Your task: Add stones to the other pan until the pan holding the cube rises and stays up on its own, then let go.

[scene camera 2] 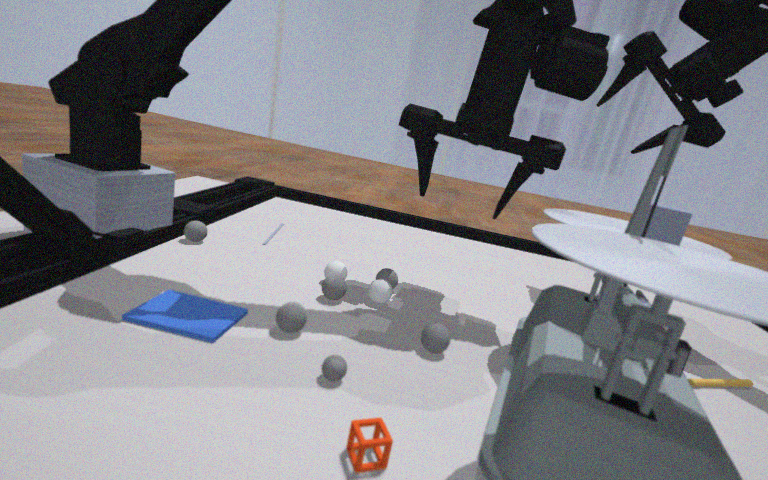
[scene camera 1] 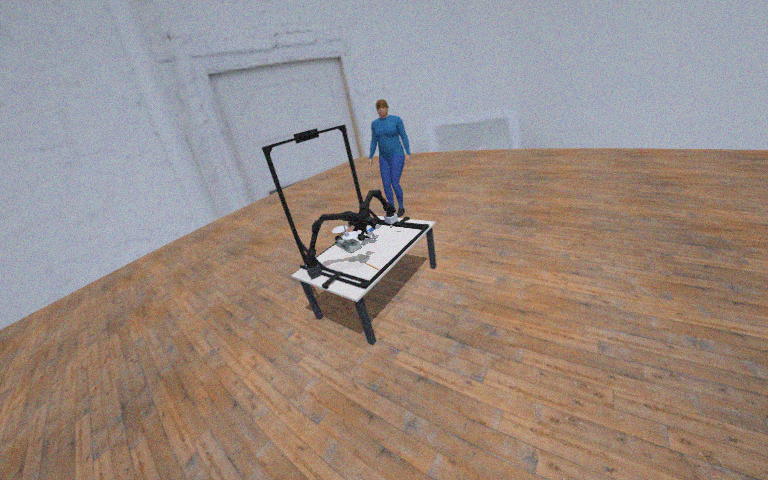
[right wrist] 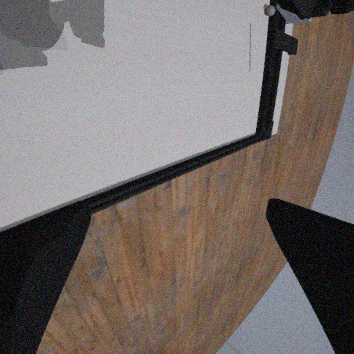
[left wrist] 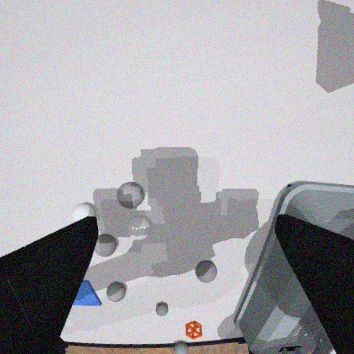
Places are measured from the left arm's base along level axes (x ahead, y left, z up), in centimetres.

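Where they show: left gripper, fingertip midpoint: [scene camera 2: 457,207] [scene camera 1: 370,231] [left wrist: 188,224]; right gripper, fingertip midpoint: [scene camera 2: 614,129] [scene camera 1: 371,232] [right wrist: 179,208]; left arm's base, origin of the base link: [scene camera 2: 105,163] [scene camera 1: 390,215]; right arm's base, origin of the base link: [scene camera 1: 312,266].
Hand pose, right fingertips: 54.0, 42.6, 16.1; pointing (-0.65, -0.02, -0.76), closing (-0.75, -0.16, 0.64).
Things, the pixels of their top centre, and the offset from my right fingertips, as dx, dy, dz.
- balance scale with a grey-green base, middle of its top: [scene camera 2: 692,128] [scene camera 1: 342,224] +0.8, -42.7, -1.5
- blue-grey block, middle of its top: [scene camera 2: 670,207] +2.9, -35.9, -7.4
- blue pad, middle of its top: [scene camera 2: 189,311] [left wrist: 72,294] -33.0, -51.2, -24.3
- orange wire cube, middle of its top: [scene camera 2: 372,430] [left wrist: 193,335] -12.7, -57.6, -22.8
- yellow stick, middle of its top: [scene camera 2: 718,379] +14.1, -27.1, -24.1
A balance scale with a grey-green base [scene camera 2: 543,418] [scene camera 1: 349,244] stands at the right in scene camera 2. Its near white pan [scene camera 2: 611,254] looks empty where it shows. A blue-grey block [scene camera 2: 668,225] shows behind the upright post; which pan bears it I cannot tell. Several grey and white round stones lie on the table, among them a grey one [scene camera 2: 434,338] [left wrist: 206,271] nearest the scale and a white one [scene camera 2: 380,290] [left wrist: 140,226]. My left gripper [scene camera 2: 458,206] [left wrist: 188,224] is open and empty, above the table beyond the stones. My right gripper [scene camera 2: 615,129] [right wrist: 179,208] is open and empty, high behind the scale.
A blue pad [scene camera 2: 186,315] [left wrist: 87,295] lies left of the stones. An orange wire cube [scene camera 2: 389,441] [left wrist: 187,330] lies in front. A yellow stick [scene camera 2: 722,383] lies beside the scale. A black frame [scene camera 1: 306,135] rises over the table. A person [scene camera 1: 390,138] stands behind it.
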